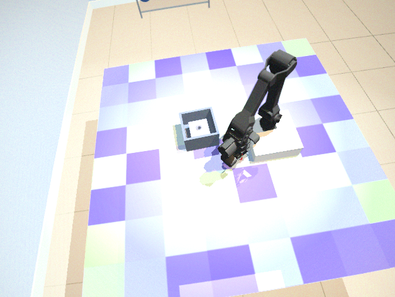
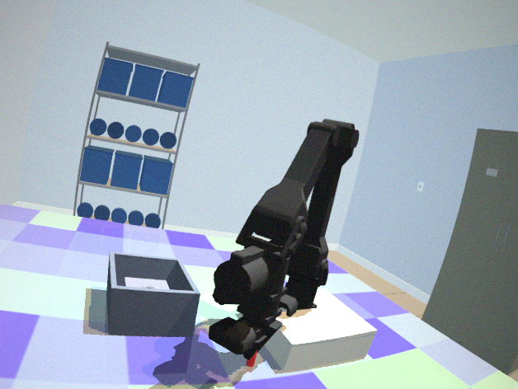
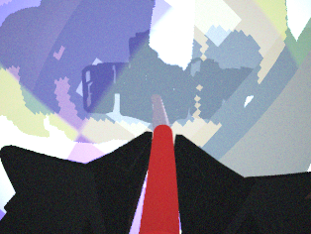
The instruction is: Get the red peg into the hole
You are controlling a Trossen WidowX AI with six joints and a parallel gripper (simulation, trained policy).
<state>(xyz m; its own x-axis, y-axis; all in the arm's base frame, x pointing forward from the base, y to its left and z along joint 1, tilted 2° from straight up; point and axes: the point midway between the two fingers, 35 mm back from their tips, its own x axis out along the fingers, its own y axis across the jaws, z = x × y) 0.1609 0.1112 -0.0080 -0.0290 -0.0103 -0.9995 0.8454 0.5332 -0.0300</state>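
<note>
The grey plate is 160 mm ahead of my gripper tip, 170 mm to the right of it and 30 mm above it. Round my gripper tip: red peg: 20 mm above; then grey box: 160 mm ahead, 170 mm to the right, 10 mm above.
</note>
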